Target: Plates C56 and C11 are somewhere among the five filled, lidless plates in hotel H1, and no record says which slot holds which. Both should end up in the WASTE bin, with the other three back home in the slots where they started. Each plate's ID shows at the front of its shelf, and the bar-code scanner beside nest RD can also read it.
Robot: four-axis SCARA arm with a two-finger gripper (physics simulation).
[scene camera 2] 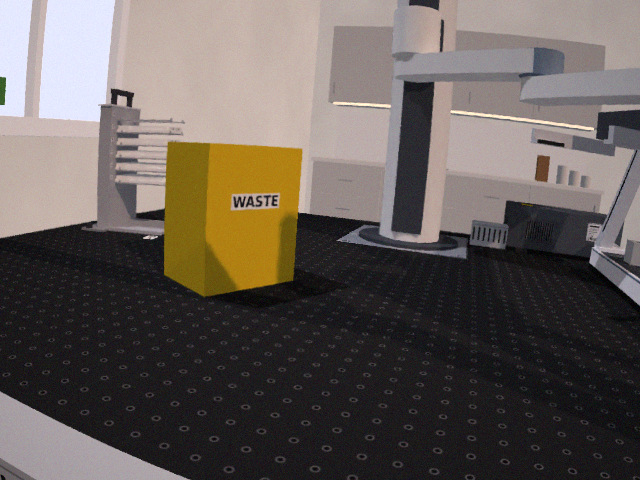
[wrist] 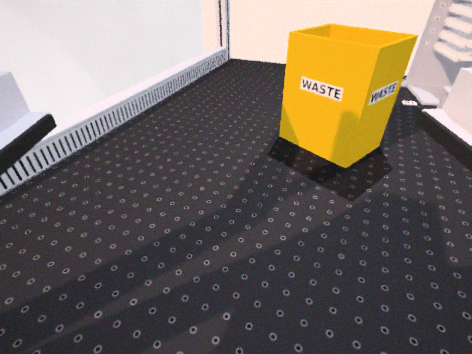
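Seen in the pictures: gripper, fingertip midpoint: (scene camera 2: 567,134) (wrist: 235,98); arm's base at its link origin: (scene camera 2: 408,244).
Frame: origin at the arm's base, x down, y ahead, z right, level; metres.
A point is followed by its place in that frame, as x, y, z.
The yellow WASTE bin (scene camera 2: 250,232) {-0.094, 0.581, 0.150} (wrist: 325,115) {-0.094, 0.557, 0.138} stands upright on the black deck. Its open top shows in the wrist view, but its floor is hidden. A grey hotel (scene camera 2: 107,165) {-0.158, 0.387, 0.610} (wrist: 422,60) {-0.088, 0.373, 0.609} stands behind the bin, with several pale shelves or plates at its side; their IDs are too small to read, and the bin hides part of them in scene camera 2. My gripper (wrist: 235,98) {-0.265, 0.559, -0.249} is open, its fingers wide apart at the left and right edges of the wrist view, with no plate between them. The bin stands ahead of it, right of centre.
The arm's column (scene camera 2: 439,170) {-0.192, 0.043, -0.061} stands behind the bin to the right, its links reaching right. A small grey slotted block (scene camera 2: 489,235) {-0.043, -0.045, -0.203} and a dark box (scene camera 2: 558,229) {-0.083, -0.035, -0.379} stand right of the column. A slotted rail (wrist: 120,110) {-0.041, 1.004, 0.109} and a pale panel run along the left in the wrist view.
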